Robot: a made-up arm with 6 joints. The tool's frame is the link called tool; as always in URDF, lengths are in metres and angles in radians.
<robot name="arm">
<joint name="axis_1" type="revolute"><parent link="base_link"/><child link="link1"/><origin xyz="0.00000 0.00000 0.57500" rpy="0.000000 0.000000 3.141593"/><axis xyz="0 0 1"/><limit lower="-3.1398" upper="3.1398" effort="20" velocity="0.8"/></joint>
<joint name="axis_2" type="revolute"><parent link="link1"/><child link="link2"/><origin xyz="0.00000 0.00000 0.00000" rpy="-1.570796 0.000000 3.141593"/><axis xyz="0 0 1"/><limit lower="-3.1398" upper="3.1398" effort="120" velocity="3"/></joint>
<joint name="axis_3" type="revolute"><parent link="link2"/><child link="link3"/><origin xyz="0.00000 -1.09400 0.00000" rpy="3.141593 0.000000 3.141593"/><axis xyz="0 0 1"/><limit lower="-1.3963" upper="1.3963" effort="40" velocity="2.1"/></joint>
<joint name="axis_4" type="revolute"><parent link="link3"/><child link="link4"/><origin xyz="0.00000 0.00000 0.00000" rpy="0.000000 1.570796 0.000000"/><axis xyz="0 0 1"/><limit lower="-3.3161" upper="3.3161" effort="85" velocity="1.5"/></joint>
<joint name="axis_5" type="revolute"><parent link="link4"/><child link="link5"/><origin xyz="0.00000 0.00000 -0.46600" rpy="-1.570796 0.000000 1.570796"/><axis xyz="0 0 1"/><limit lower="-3.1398" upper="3.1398" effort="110" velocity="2.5"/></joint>
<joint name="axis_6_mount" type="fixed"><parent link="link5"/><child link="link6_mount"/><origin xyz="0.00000 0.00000 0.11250"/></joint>
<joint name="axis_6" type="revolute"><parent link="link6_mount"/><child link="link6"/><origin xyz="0.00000 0.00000 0.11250" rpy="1.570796 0.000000 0.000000"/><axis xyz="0 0 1"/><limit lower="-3.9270" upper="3.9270" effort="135" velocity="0.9"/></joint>
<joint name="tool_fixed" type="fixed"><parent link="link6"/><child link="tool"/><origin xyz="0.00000 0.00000 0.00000" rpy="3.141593 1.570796 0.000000"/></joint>
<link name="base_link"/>
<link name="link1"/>
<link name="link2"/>
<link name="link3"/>
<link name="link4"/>
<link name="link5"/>
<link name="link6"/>
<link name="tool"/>
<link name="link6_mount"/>
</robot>
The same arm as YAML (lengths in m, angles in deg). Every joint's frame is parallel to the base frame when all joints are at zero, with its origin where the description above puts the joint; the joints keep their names.
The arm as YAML. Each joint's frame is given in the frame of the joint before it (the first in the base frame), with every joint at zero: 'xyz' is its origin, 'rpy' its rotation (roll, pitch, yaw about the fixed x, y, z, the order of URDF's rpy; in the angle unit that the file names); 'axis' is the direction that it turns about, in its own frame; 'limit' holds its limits. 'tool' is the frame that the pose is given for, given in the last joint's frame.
units:
  length: m
  angle: deg
joints:
  - name: axis_1
    type: revolute
    origin:
      xyz: [0.0, 0.0, 0.575]
      rpy: [0.0, 0.0, 0.0]
    axis: [0.0, 0.0, 1.0]
    limit:
      lower: -179.9
      upper: 179.9
  - name: axis_2
    type: revolute
    origin:
      xyz: [0.0, 0.0, 0.0]
      rpy: [0.0, 0.0, 0.0]
    axis: [0.0, 1.0, 0.0]
    limit:
      lower: -179.9
      upper: 179.9
  - name: axis_3
    type: revolute
    origin:
      xyz: [0.0, 0.0, 1.094]
      rpy: [0.0, 0.0, 0.0]
    axis: [0.0, -1.0, 0.0]
    limit:
      lower: -80.0
      upper: 80.0
  - name: axis_4
    type: revolute
    origin:
      xyz: [0.0, 0.0, 0.0]
      rpy: [0.0, 0.0, 0.0]
    axis: [-1.0, 0.0, 0.0]
    limit:
      lower: -190.0
      upper: 190.0
  - name: axis_5
    type: revolute
    origin:
      xyz: [0.466, 0.0, 0.0]
      rpy: [0.0, 0.0, 0.0]
    axis: [0.0, -1.0, 0.0]
    limit:
      lower: -179.9
      upper: 179.9
  - name: axis_6
    type: revolute
    origin:
      xyz: [0.0, -0.225, 0.0]
      rpy: [0.0, 0.0, 0.0]
    axis: [-1.0, 0.0, 0.0]
    limit:
      lower: -225.0
      upper: 225.0
tool:
  origin:
    xyz: [0.0, 0.0, 0.0]
    rpy: [0.0, 0.0, 0.0]

